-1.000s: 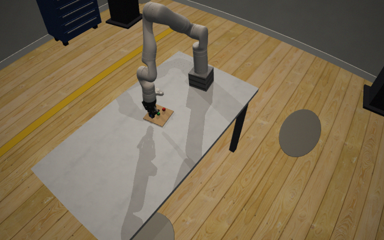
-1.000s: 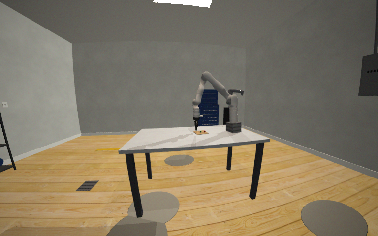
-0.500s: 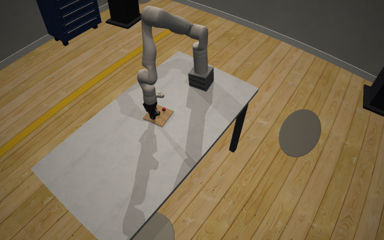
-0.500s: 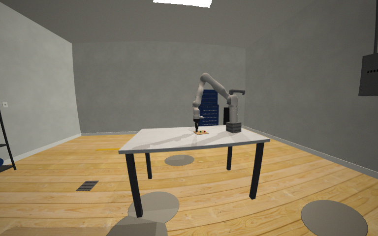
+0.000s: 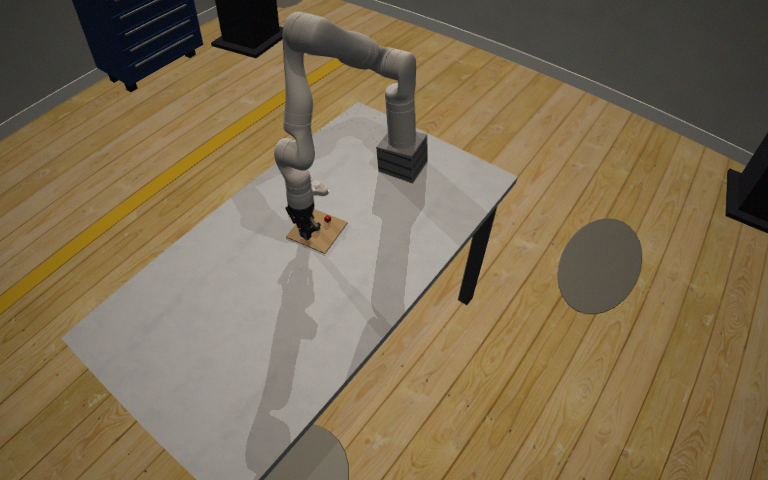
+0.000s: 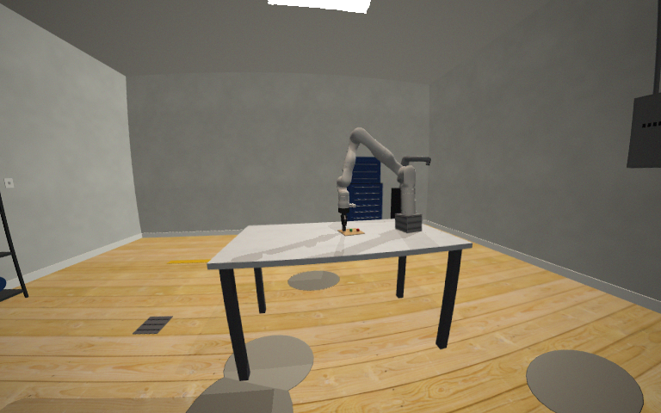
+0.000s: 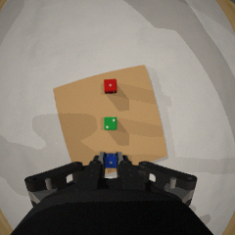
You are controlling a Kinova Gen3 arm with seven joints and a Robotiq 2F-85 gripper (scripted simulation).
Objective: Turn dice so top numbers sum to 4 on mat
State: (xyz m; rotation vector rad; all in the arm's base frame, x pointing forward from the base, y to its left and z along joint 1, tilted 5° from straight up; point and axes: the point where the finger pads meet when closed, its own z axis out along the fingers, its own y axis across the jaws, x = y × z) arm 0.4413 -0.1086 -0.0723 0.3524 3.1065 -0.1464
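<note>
The blue die lies 1 cm below my hand. Round my hand: tan mat: 5 cm behind, 3 cm below, 1 cm to the left; green die: 5 cm behind, 2 cm below, 1 cm to the left; red die: 9 cm behind, 2 cm to the left, 2 cm below.
</note>
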